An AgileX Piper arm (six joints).
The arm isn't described. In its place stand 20 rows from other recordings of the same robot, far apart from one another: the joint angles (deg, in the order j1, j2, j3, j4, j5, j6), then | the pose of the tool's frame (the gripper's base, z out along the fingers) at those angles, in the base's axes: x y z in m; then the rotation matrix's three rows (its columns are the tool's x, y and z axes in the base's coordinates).
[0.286 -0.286 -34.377 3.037 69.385 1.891] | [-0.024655 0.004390 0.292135], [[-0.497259 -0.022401 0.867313], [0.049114 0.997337 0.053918], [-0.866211 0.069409 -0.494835]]
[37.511 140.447 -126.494 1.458 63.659 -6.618] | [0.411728 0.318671 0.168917], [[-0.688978 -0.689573 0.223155], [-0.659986 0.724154 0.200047], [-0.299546 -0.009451 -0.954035]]
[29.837 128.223 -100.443 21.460 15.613 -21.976] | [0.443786 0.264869 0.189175], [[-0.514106 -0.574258 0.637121], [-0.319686 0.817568 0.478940], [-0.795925 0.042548 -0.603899]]
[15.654 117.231 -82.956 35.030 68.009 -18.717] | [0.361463 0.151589 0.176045], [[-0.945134 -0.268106 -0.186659], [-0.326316 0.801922 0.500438], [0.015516 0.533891 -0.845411]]
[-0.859 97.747 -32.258 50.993 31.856 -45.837] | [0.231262 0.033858 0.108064], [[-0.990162 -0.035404 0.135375], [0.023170 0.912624 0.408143], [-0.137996 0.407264 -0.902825]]
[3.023 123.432 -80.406 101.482 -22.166 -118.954] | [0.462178 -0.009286 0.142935], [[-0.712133 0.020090 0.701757], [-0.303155 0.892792 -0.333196], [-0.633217 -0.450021 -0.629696]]
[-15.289 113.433 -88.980 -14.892 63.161 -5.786] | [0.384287 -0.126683 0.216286], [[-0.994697 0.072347 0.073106], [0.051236 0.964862 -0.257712], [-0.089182 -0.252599 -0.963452]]
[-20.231 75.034 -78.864 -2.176 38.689 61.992] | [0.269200 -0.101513 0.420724], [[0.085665 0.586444 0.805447], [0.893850 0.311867 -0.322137], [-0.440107 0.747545 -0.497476]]
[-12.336 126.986 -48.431 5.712 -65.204 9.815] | [0.371855 -0.089739 0.077732], [[-0.077022 0.323706 0.943018], [0.232576 0.925567 -0.298720], [-0.969524 0.196316 -0.146575]]
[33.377 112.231 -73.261 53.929 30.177 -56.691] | [0.324550 0.258091 0.181613], [[-0.577217 -0.781433 0.237028], [-0.510013 0.571677 0.642707], [-0.637736 0.250094 -0.728523]]
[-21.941 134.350 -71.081 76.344 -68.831 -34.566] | [0.349407 -0.229651 0.078814], [[-0.057855 0.998262 0.011259], [0.190429 0.022106 -0.981452], [-0.979995 -0.054638 -0.191377]]
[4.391 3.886 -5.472 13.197 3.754 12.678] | [0.058037 0.005821 0.235896], [[0.005959 -0.104490 0.994508], [0.437672 0.894481 0.091358], [-0.899115 0.434724 0.051063]]
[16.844 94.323 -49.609 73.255 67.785 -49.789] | [0.242385 0.157673 0.217712], [[-0.934250 -0.327275 -0.141664], [-0.268517 0.384142 0.883365], [-0.234684 0.863322 -0.446764]]
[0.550 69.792 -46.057 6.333 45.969 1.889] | [0.222138 0.009350 0.259724], [[-0.902126 0.055661 0.427866], [0.100734 0.991410 0.083418], [-0.419548 0.118354 -0.899984]]
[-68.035 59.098 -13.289 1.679 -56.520 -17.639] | [0.065201 -0.167609 0.262509], [[-0.172232 0.925501 0.337320], [-0.341556 0.265085 -0.901704], [-0.923946 -0.270516 0.270454]]
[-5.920 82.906 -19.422 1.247 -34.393 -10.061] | [0.234935 -0.025486 0.168572], [[-0.419074 0.049114 0.906623], [-0.114360 0.987728 -0.106369], [-0.900721 -0.148258 -0.408314]]
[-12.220 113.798 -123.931 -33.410 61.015 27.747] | [0.426146 -0.137139 0.399840], [[-0.541406 0.643163 0.541498], [0.273282 0.743705 -0.610099], [-0.795108 -0.182330 -0.578411]]
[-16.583 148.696 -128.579 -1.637 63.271 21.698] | [0.504876 -0.152770 0.103443], [[-0.772815 0.606866 0.185661], [0.603282 0.793311 -0.081910], [-0.196995 0.048705 -0.979194]]
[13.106 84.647 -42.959 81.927 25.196 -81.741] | [0.272854 0.102907 0.222014], [[-0.626251 -0.525055 0.576304], [-0.156363 0.808780 0.566944], [-0.763780 0.264937 -0.588598]]
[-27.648 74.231 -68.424 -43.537 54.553 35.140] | [0.209684 -0.167491 0.369220], [[-0.557300 0.793070 0.245880], [0.394196 0.513344 -0.762291], [-0.730771 -0.327900 -0.598711]]
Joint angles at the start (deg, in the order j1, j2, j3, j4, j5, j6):
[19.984 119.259 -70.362 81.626 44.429 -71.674]
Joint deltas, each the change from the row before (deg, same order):
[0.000 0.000 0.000 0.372 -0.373 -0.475]
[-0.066 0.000 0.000 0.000 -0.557 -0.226]
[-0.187 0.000 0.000 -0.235 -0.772 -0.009]
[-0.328 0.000 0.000 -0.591 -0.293 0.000]
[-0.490 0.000 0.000 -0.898 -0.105 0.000]
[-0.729 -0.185 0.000 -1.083 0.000 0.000]
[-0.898 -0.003 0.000 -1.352 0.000 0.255]
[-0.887 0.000 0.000 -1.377 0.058 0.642]
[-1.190 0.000 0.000 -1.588 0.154 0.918]
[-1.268 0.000 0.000 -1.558 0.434 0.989]
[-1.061 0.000 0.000 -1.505 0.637 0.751]
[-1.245 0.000 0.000 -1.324 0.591 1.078]
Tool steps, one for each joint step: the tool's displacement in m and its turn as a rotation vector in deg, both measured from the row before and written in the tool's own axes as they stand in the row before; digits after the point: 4 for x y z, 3 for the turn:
[-0.0006 -0.0004 0.0000 0.274 -0.363 -0.208]
[-0.0004 -0.0012 -0.0003 0.567 -0.210 -0.188]
[-0.0004 -0.0023 -0.0008 0.889 -0.192 -0.073]
[0.0000 -0.0025 -0.0014 0.584 0.100 -0.244]
[0.0002 -0.0032 -0.0021 0.559 0.261 -0.374]
[-0.0005 -0.0037 -0.0039 0.623 0.142 -0.487]
[0.0004 -0.0055 -0.0039 0.785 0.364 -0.201]
[0.0006 -0.0054 -0.0038 0.732 0.412 0.173]
[0.0007 -0.0071 -0.0050 0.862 0.416 0.497]
[0.0009 -0.0071 -0.0054 0.641 0.456 0.659]
[0.0012 -0.0057 -0.0045 0.336 0.618 0.347]
[0.0011 -0.0067 -0.0053 0.439 0.397 0.946]

